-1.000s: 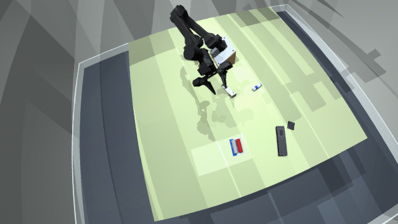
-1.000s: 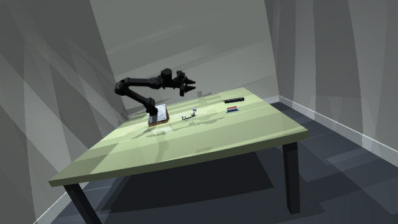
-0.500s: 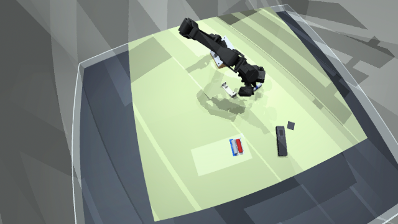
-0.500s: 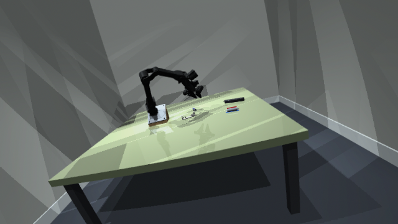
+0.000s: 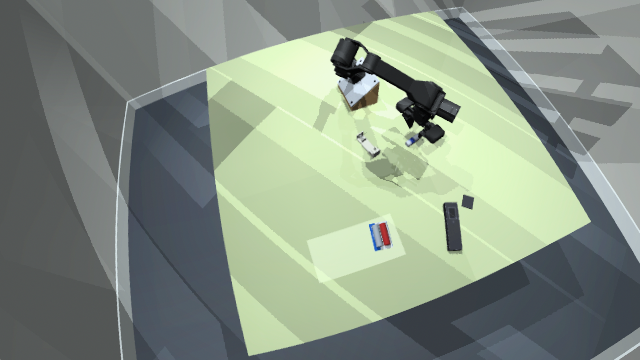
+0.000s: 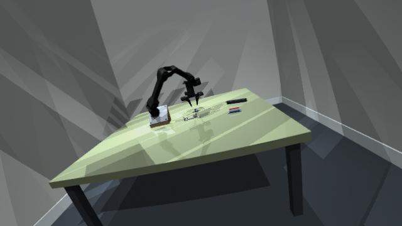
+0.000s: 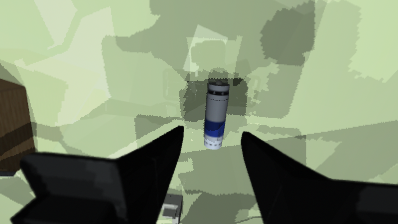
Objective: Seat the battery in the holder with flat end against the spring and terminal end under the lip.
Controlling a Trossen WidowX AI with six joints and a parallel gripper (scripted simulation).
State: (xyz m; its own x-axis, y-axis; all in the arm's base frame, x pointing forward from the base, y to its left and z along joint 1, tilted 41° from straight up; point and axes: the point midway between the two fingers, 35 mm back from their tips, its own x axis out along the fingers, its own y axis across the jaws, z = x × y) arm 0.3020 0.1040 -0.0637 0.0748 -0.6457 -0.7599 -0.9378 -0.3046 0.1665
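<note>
The battery is 10 mm ahead of my gripper tip and 40 mm below it. Round my gripper tip: long black bar: 350 mm ahead, 30 mm below; remote battery door: 290 mm ahead, 100 mm to the left, 50 mm below.
</note>
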